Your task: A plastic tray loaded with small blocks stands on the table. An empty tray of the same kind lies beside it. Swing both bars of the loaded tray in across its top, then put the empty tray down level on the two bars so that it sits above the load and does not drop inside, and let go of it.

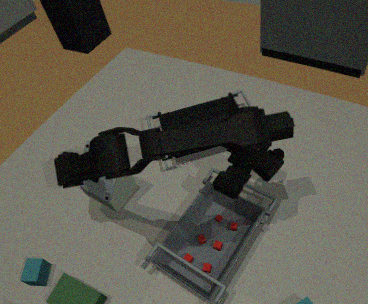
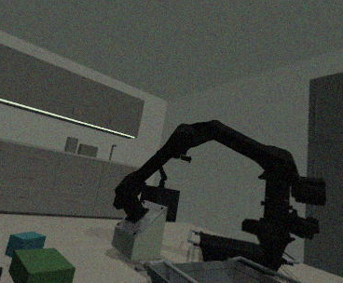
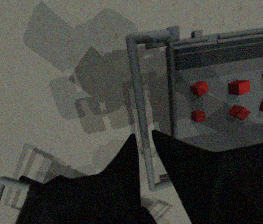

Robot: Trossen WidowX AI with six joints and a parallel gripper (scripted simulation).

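Right now the dark tray is 21 cm behind my gripper tip, 15 cm to the left of it and 3 cm below it. Also, from my gripper tip: green block 45 cm to the right, 24 cm behind, 5 cm below.
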